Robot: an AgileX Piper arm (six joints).
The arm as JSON. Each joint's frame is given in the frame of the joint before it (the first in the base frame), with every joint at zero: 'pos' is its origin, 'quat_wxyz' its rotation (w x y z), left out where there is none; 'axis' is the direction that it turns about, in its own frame. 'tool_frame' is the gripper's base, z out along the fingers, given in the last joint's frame.
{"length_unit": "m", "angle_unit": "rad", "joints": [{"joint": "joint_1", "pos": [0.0, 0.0, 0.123], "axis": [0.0, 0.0, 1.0]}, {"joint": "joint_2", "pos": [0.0, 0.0, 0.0], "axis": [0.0, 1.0, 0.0]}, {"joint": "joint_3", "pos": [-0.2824, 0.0, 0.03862], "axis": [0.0, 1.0, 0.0]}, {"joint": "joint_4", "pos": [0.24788, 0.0, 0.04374], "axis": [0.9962, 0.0, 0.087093]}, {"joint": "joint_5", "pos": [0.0, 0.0, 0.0], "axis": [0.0, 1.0, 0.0]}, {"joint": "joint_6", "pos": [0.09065, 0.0, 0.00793], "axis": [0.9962, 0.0, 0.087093]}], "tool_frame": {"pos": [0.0, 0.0, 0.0], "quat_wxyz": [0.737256, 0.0, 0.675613, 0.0]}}
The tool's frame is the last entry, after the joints.
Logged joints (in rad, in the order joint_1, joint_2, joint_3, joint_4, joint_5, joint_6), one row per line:
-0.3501, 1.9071, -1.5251, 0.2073, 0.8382, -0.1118
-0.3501, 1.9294, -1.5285, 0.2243, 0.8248, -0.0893
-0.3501, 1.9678, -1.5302, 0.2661, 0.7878, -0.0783
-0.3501, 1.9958, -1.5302, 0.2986, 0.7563, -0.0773
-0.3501, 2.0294, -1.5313, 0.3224, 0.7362, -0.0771
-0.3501, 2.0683, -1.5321, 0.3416, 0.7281, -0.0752
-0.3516, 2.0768, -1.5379, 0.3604, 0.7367, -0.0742
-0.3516, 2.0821, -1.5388, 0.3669, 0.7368, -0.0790
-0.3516, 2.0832, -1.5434, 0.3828, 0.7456, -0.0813
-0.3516, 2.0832, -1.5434, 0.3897, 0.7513, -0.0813
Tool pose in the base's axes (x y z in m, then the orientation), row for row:
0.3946, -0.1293, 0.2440, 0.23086, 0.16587, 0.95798, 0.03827
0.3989, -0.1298, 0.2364, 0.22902, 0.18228, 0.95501, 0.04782
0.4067, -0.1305, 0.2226, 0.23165, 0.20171, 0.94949, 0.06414
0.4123, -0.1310, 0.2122, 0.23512, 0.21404, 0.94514, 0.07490
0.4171, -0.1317, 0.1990, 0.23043, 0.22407, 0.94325, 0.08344
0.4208, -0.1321, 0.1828, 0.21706, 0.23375, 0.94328, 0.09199
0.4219, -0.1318, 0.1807, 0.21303, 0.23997, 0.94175, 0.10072
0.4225, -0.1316, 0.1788, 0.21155, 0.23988, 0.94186, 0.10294
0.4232, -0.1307, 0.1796, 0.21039, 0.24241, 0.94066, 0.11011
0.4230, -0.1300, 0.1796, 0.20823, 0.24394, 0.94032, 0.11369
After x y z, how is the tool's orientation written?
As a quaternion, w x y z.
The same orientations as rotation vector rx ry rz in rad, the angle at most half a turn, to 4 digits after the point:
0.4561, 2.6344, 0.1052
0.5017, 2.6288, 0.1316
0.5545, 2.6100, 0.1763
0.5873, 2.5933, 0.2055
0.6163, 2.5945, 0.2295
0.6475, 2.6129, 0.2548
0.6661, 2.6143, 0.2796
0.6664, 2.6166, 0.2860
0.6739, 2.6149, 0.3061
0.6789, 2.6170, 0.3164

